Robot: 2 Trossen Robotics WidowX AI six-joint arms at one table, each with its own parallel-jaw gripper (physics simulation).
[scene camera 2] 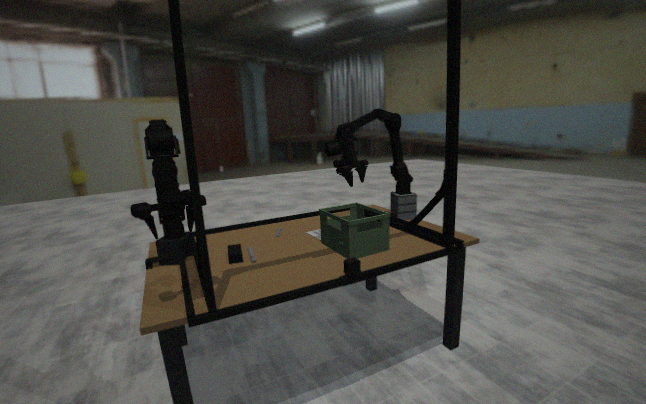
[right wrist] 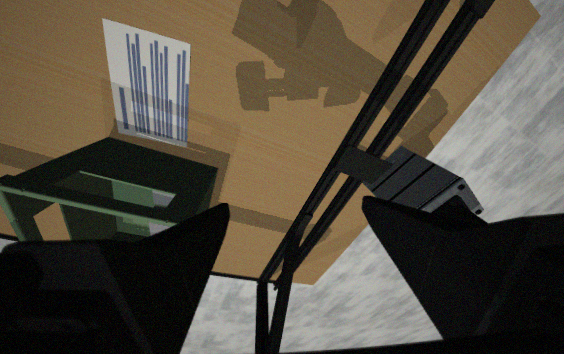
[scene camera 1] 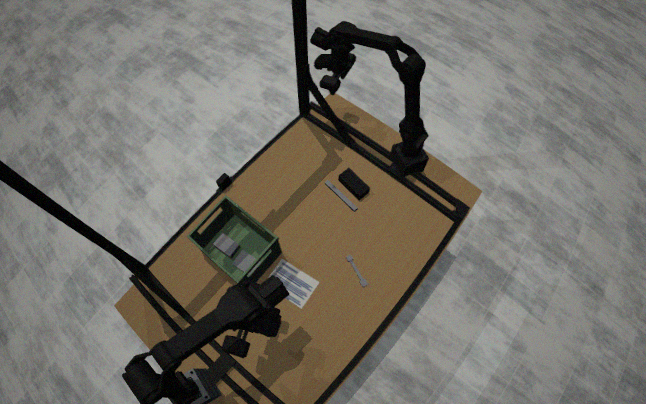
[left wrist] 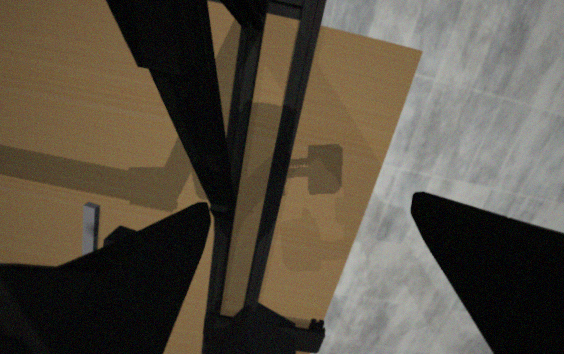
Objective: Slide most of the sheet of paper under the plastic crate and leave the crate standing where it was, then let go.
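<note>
The green plastic crate stands upright on the table and holds two grey blocks. The white sheet of paper, with blue lines, lies flat beside one crate wall; a narrow strip of table shows between them in the right wrist view. My right gripper is open and empty, high above the table, off to the side of paper and crate. Its arm hides a paper corner in scene camera 1. My left gripper is open and empty, far from both.
A black box and a grey bar lie near the left arm's base. A grey wrench lies beyond the paper. Black frame posts and rails edge the table.
</note>
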